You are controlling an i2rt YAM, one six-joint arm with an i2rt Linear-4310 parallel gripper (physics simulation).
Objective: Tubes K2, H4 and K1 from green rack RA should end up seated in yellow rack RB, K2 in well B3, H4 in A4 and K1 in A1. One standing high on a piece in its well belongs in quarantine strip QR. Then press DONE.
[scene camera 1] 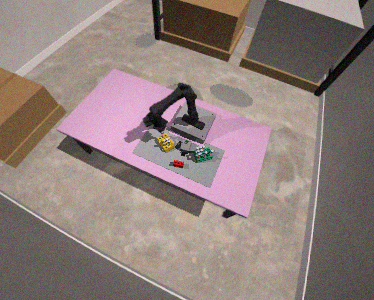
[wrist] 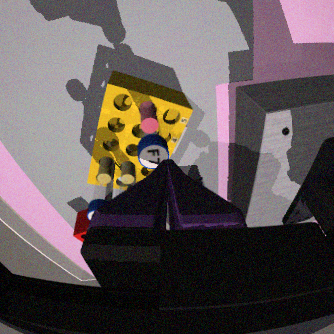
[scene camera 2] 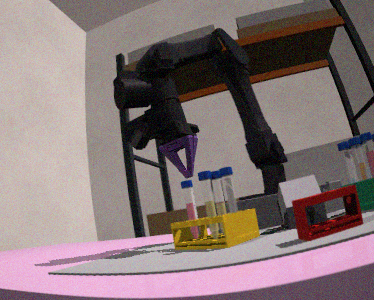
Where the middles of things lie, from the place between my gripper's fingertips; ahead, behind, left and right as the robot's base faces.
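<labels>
For the grey box with DONE button (scene camera 2: 288, 191), I find that it is 20 cm to the left of my hand and, besides that, 9 cm below my hand.
</labels>
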